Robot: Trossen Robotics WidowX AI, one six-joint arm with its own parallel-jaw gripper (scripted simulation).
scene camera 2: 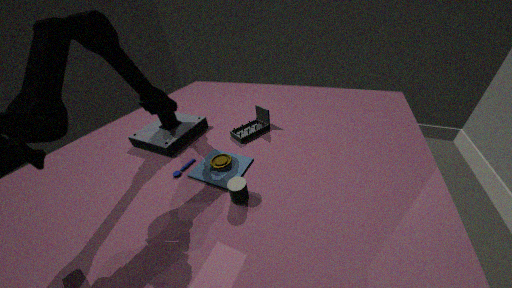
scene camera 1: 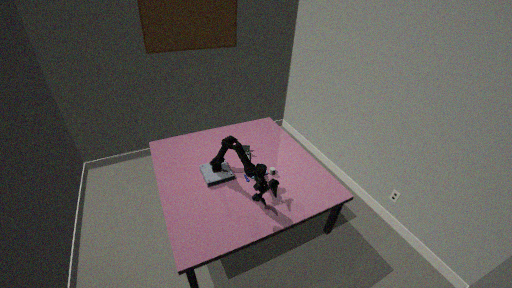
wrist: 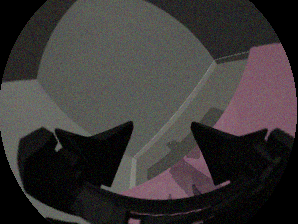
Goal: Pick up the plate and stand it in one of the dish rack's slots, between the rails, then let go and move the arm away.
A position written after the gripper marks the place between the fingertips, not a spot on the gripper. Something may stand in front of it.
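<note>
A dish rack (scene camera 2: 261, 124) is part of the scene, as is a blue mat (scene camera 2: 203, 172). In the wrist view the dish rack is out of frame. The gripper (wrist: 162, 125) is open and holds nothing.
</note>
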